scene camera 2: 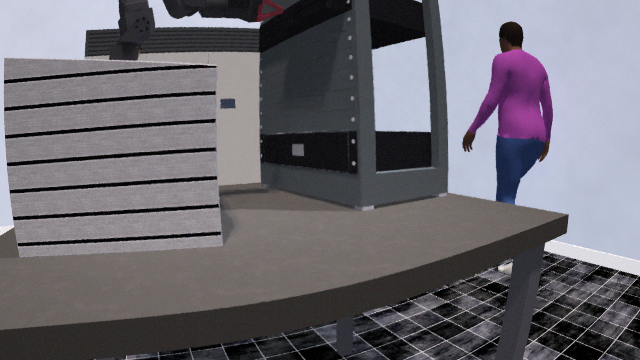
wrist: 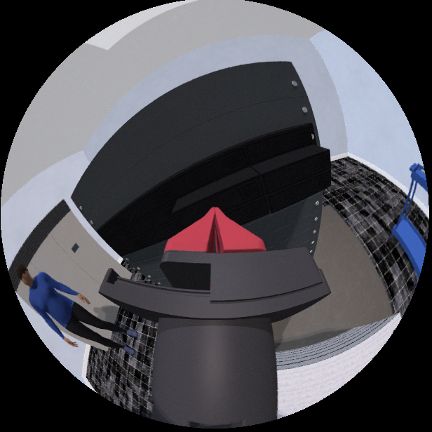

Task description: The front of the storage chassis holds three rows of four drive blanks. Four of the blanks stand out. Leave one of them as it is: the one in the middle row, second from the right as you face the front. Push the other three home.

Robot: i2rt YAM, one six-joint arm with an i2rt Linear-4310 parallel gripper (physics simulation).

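Places are measured from the arm's base along level axes (x ahead, y left, z up), in centimetres.
Pixels of known places: gripper, fingertip midpoint: [scene camera 2: 283,10].
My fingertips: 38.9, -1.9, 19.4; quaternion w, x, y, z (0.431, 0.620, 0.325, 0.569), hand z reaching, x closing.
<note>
Behind a point stands the place of what it marks, as x, y, z.
The black storage chassis [scene camera 2: 312,22] @(43.4, -8.1, 15.0) [wrist: 125,239] sits high in the rack. In the wrist view its dark rows of blanks run up to the right. A blank at the right end [wrist: 296,178] stands out below the top row, its upper face showing. The blank left of it [wrist: 230,196] also stands out. The lower edges are too dark to tell rows apart surely, and the lower left part is partly hidden by my fingers. My gripper [wrist: 214,212] [scene camera 2: 281,9] @(38.9, -1.9, 19.4) is shut and empty, its red fingertips in front of the lower part of the chassis. Contact cannot be told.
The grey rack [scene camera 2: 366,110] @(45.5, -22.8, -7.8) stands on the table [scene camera 2: 300,240] @(22.2, -31.7, -28.2), with another black unit [scene camera 2: 320,152] @(45.0, -8.1, -16.8) low in it. A ribbed light block [scene camera 2: 115,150] @(-3.3, -23.0, -13.4) stands at the left. One person [scene camera 2: 522,95] is behind the rack; another [wrist: 50,300] is at the wrist view's left.
</note>
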